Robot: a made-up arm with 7 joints.
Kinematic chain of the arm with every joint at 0, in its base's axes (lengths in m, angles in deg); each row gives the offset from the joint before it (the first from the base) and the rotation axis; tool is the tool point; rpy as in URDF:
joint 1: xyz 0 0 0.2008 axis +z
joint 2: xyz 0 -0.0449 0.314 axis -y
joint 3: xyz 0 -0.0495 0.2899 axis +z
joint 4: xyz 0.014 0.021 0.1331 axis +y
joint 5: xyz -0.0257 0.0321 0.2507 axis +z
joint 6: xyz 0 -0.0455 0.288 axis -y
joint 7: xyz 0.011 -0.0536 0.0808 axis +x
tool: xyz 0 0 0 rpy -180 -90 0
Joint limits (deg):
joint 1: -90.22..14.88
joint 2: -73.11..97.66
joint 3: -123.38..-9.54
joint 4: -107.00..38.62
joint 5: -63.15..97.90
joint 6: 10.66..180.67
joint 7: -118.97..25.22
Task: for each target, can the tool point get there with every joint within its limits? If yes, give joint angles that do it. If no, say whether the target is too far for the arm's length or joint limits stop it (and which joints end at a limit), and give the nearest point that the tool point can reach.
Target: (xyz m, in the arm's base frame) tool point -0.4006 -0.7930 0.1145
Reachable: no: joint limits stop it (at a limit: joint 1, joint 2, joint 4, joint 5) | nearest point -0.6251 -0.6492 0.2011 | short by 0.280 m
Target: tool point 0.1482 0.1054 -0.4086
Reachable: no: joint limits stop it (at a limit: joint 1, joint 2, joint 5) | nearest point 0.0633 0.2151 -0.1029 | short by 0.336 m
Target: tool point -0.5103 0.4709 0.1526
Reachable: yes | joints -31.48 82.51 -33.34 -72.72 71.64 88.34 -105.47
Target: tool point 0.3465 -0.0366 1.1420
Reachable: yes | joints -73.83 -51.30 -51.69 -80.69 30.04 51.66 10.28
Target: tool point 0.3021 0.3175 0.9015
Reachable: yes | joints -43.79 9.98 -95.91 -78.96 -31.10 102.25 -64.55
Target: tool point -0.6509 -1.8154 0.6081
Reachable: no: too far | nearest point -0.3343 -0.9956 0.6205 | short by 0.879 m
